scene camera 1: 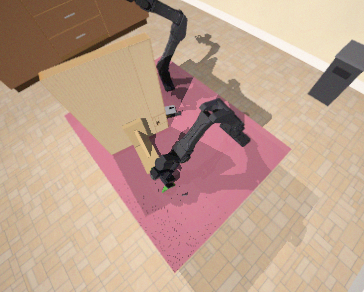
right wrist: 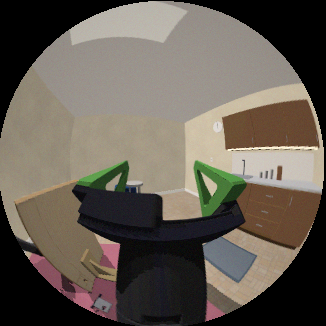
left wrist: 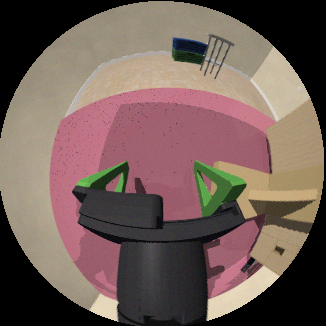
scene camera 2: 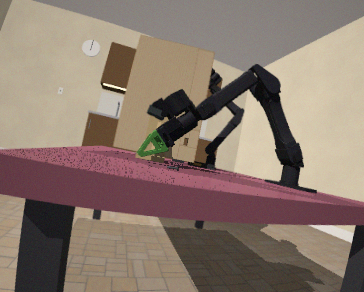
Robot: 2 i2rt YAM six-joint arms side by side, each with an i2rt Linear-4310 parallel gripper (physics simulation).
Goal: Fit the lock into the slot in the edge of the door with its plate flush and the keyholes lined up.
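Seen in the pictures: left gripper, between the fingertips: (scene camera 1: 157, 185) (left wrist: 160, 164) (scene camera 2: 138, 154); right gripper, between the fingertips: (right wrist: 160, 163); left arm's base, origin of its link: (scene camera 1: 234, 133) (scene camera 2: 288, 186); right arm's base, origin of its link: (scene camera 1: 166, 81).
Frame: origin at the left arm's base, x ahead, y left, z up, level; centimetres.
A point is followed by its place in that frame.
The door (scene camera 1: 100, 95) @[x 52.8, y -33.3, z 43.9 cm] (scene camera 2: 165, 70) @[x 50.2, y -32.8, z 42.2 cm] (right wrist: 55, 230) @[x 39.9, y -35.4, z 43.3 cm] stands upright in a wooden stand (scene camera 1: 143, 154) @[x 51.1, y -23.6, z 1.8 cm] (left wrist: 282, 194) @[x 48.8, y -24.5, z 8.4 cm] (right wrist: 95, 268) @[x 44.9, y -38.4, z 7.8 cm]. Its keyhole (scene camera 1: 158, 122) @[x 33.1, y -31.8, z 8.3 cm] (scene camera 2: 186, 141) (left wrist: 280, 250) shows low on its face. The grey lock (scene camera 1: 171, 108) @[x 17.8, y -40.4, z 0.7 cm] (right wrist: 102, 304) lies on the pink table beside the door's slotted edge, apart from it; the slot itself is hidden. My left gripper (scene camera 2: 151, 144) (left wrist: 160, 164) @[x 55.4, y -3.7, z 1.5 cm] is open and empty, low over the table beside the stand's foot; one green fingertip shows in scene camera 1. My right gripper (right wrist: 160, 163) @[x 29.6, y -72.5, z 67.4 cm] is open and empty, pointing across the room, away from the lock.
A small dark piece (scene camera 1: 185, 193) @[x 46.8, y 9.4, z 0.6 cm] (scene camera 2: 173, 168) @[x 47.3, y 9.5, z 0.3 cm] lies on the pink table (scene camera 1: 200, 225) @[x 50.7, y 25.5, z 0.0 cm] (scene camera 2: 125, 195) @[x 57.8, y 32.5, z -2.0 cm] near the left gripper. The left arm reaches across the table in front of the door. The right arm stands behind the lock. Brown cabinets (scene camera 1: 30, 30) (right wrist: 270, 210) stand beyond the table.
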